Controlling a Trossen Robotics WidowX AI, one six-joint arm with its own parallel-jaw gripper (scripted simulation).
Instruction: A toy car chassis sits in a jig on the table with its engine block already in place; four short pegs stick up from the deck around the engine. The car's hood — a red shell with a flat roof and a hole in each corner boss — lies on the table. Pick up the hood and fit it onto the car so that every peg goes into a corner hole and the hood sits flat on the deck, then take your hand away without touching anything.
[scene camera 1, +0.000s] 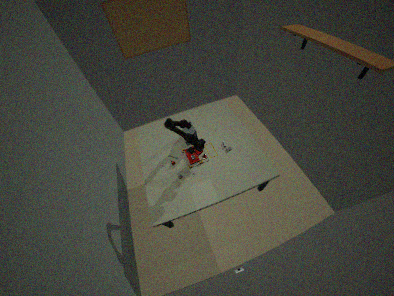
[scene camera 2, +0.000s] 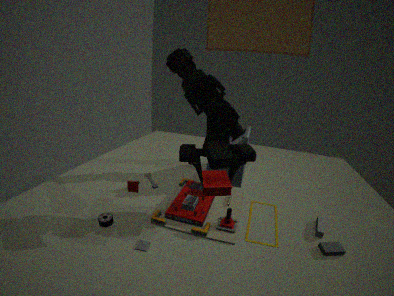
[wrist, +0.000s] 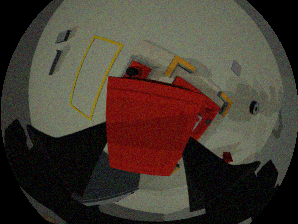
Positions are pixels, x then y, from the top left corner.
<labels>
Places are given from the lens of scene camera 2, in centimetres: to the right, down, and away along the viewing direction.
my gripper (scene camera 2: 215, 182): 5, 9, 51
red hood (scene camera 2: 215, 182): 5, 9, 48
</labels>
